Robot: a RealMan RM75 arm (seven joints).
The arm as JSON. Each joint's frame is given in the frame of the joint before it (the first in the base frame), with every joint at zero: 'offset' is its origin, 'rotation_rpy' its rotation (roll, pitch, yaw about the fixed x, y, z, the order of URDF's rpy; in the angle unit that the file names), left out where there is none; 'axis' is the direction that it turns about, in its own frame. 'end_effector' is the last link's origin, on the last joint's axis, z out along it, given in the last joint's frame.
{
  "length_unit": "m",
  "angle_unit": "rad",
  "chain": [
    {
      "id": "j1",
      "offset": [
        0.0,
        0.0,
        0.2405
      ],
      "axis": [
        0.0,
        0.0,
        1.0
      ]
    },
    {
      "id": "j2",
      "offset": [
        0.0,
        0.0,
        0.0
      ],
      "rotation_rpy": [
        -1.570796,
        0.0,
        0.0
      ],
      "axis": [
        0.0,
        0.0,
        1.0
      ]
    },
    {
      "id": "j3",
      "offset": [
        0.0,
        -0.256,
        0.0
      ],
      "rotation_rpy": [
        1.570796,
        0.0,
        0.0
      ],
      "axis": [
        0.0,
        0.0,
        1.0
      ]
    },
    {
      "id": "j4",
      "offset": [
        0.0,
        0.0,
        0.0
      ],
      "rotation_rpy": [
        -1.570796,
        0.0,
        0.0
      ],
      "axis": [
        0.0,
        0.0,
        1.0
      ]
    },
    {
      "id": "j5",
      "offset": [
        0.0,
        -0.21,
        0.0
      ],
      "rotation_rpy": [
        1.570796,
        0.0,
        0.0
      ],
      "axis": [
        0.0,
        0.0,
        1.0
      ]
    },
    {
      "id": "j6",
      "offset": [
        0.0,
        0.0,
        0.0
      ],
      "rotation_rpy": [
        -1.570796,
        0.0,
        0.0
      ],
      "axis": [
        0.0,
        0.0,
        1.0
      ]
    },
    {
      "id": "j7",
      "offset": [
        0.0,
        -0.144,
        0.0
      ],
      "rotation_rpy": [
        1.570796,
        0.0,
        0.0
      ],
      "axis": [
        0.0,
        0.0,
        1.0
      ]
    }
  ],
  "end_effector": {
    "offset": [
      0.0,
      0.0,
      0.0
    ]
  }
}
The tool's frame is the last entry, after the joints.
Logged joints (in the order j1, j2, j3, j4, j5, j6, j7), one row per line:
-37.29 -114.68 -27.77 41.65 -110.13 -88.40 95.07
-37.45 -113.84 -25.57 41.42 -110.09 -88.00 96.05
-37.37 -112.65 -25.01 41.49 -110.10 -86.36 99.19
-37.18 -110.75 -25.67 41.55 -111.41 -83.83 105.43
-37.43 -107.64 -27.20 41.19 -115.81 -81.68 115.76
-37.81 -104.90 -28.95 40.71 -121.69 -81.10 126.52
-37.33 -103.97 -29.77 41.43 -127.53 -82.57 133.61
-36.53 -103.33 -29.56 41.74 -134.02 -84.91 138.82
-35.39 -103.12 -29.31 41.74 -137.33 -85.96 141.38
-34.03 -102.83 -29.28 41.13 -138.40 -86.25 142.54
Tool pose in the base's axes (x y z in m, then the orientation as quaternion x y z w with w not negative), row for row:
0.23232 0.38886 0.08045 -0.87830 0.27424 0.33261 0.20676
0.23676 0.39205 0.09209 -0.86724 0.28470 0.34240 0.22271
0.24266 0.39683 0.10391 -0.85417 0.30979 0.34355 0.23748
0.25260 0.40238 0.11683 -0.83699 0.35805 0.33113 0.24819
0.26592 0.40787 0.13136 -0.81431 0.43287 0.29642 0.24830
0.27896 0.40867 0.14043 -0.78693 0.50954 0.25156 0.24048
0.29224 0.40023 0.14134 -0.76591 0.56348 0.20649 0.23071
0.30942 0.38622 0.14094 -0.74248 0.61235 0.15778 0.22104
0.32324 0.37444 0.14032 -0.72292 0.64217 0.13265 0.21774
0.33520 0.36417 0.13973 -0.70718 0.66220 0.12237 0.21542
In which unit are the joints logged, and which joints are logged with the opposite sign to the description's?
The joints are logged in degrees. Opposite sign: j1, j2, j4.
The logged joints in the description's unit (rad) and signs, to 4 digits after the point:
0.6508 2.0015 -0.4847 -0.7269 -1.9221 -1.5429 1.6593
0.6536 1.9869 -0.4463 -0.7229 -1.9214 -1.5359 1.6764
0.6522 1.9661 -0.4365 -0.7241 -1.9216 -1.5073 1.7312
0.6489 1.9330 -0.4480 -0.7252 -1.9445 -1.4631 1.8401
0.6533 1.8787 -0.4747 -0.7189 -2.0213 -1.4256 2.0204
0.6599 1.8309 -0.5053 -0.7105 -2.1239 -1.4155 2.2082
0.6515 1.8146 -0.5196 -0.7231 -2.2258 -1.4411 2.3319
0.6376 1.8034 -0.5159 -0.7285 -2.3391 -1.4820 2.4229
0.6177 1.7998 -0.5116 -0.7285 -2.3969 -1.5003 2.4675
0.5939 1.7947 -0.5110 -0.7179 -2.4155 -1.5053 2.4878

